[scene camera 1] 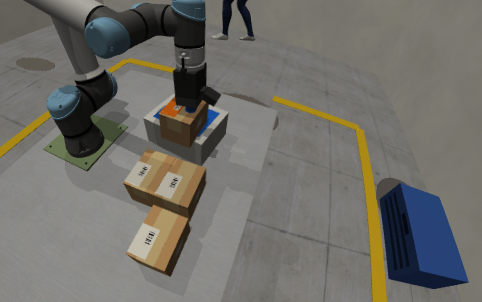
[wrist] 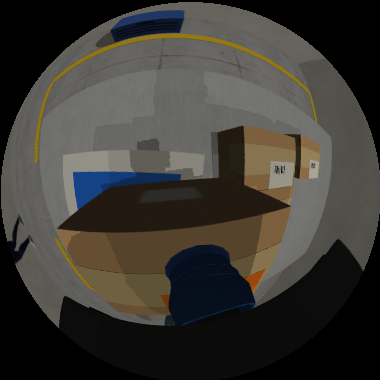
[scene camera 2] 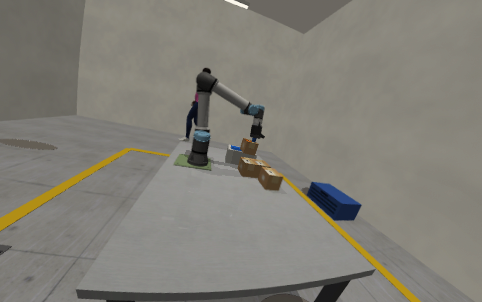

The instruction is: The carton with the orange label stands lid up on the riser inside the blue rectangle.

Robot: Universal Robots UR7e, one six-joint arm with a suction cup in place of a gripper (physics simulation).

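Places are measured from the arm's base along level axes (x ahead, y left, z up), in metres.
Pixels of known places: end effector, tool point: (scene camera 1: 192,113) (wrist: 198,247); arm's base, origin of the base link: (scene camera 1: 86,143) (scene camera 2: 197,162).
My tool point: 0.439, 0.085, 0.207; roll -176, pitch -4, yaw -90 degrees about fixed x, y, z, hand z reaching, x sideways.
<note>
Ahead of a thing's pixels: the offset from my tool point to its top centre, as dx, dy, dz. Level surfaces: height alone.
The carton with the orange label {-0.031, +0.016, +0.014} (scene camera 1: 177,132) (scene camera 2: 249,147) (wrist: 115,250) is lid up at the riser {-0.058, +0.090, -0.093} (scene camera 1: 215,136) (scene camera 2: 231,156) (wrist: 100,162). In scene camera 1 its lower near edge overlaps the riser's front face, so it seems to reach past that edge. The blue rectangle {-0.058, +0.090, -0.093} (scene camera 1: 209,122) (wrist: 100,185) shows at the carton's sides, off-centre around it. Contact under the carton is hidden. My suction gripper (scene camera 1: 190,108) (scene camera 2: 254,139) (wrist: 210,285) is open, its dark blue cup still at the lid beside the orange label.
Two cartons with white labels {-0.076, -0.165, -0.110} (scene camera 1: 144,172) {+0.027, -0.171, -0.110} (scene camera 1: 182,182) stand side by side near the riser, and a third carton {+0.030, -0.340, -0.110} (scene camera 1: 157,240) (scene camera 2: 270,178) stands beyond them. A blue cabinet (scene camera 1: 432,240) (scene camera 2: 334,201) (wrist: 147,25) is on the floor. A person (scene camera 1: 234,20) stands behind the table {dz -0.213} (scene camera 2: 225,240).
</note>
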